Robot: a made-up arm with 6 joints.
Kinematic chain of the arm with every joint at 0, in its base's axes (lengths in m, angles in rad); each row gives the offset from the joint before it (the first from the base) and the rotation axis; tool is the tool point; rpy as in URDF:
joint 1: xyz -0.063 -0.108 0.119 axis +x
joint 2: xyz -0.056 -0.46 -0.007 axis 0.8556 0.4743 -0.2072
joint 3: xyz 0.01 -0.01 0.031 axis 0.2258 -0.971 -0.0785
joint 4: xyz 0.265 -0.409 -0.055 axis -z
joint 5: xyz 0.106 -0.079 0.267 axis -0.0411 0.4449 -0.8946
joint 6: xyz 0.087 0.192 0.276 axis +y
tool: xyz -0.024 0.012 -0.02 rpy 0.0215 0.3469 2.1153
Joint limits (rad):
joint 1: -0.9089..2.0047
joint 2: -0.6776..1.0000
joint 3: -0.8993..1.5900
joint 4: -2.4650..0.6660
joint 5: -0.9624..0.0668
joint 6: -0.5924..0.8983
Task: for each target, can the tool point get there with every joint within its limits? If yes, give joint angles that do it. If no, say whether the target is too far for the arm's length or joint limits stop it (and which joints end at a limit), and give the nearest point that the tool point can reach.
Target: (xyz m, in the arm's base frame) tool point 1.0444 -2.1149 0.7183
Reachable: no: too far | nearest point 0.3634 -1.2095 0.4479 | short by 1.165 m
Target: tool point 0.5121 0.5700 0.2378
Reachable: no: joint limits stop it (at a limit: joint 1, joint 2, joint 3, joint 5, joint 6) | nearest point 0.4144 0.5870 -0.2079 | short by 0.457 m
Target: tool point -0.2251 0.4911 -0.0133
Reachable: no: joint limits stop it (at a limit: joint 1, joint 2, joint 3, joint 4, joint 5, joint 6) | nearest point -0.6338 0.3259 -0.4544 | short by 0.624 m
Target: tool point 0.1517 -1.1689 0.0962
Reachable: yes | joints 0.2202 0.5391 -0.1453 -1.6350 -0.4342 0.7668
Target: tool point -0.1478 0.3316 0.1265
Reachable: no: joint limits stop it (at a limit: joint 1, joint 2, joint 5, joint 6) | nearest point -0.0051 0.1277 0.6846 | short by 0.611 m
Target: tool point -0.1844 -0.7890 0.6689
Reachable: yes | joints -0.0531 -0.1178 0.4716 -1.3408 -0.0977 -0.3014
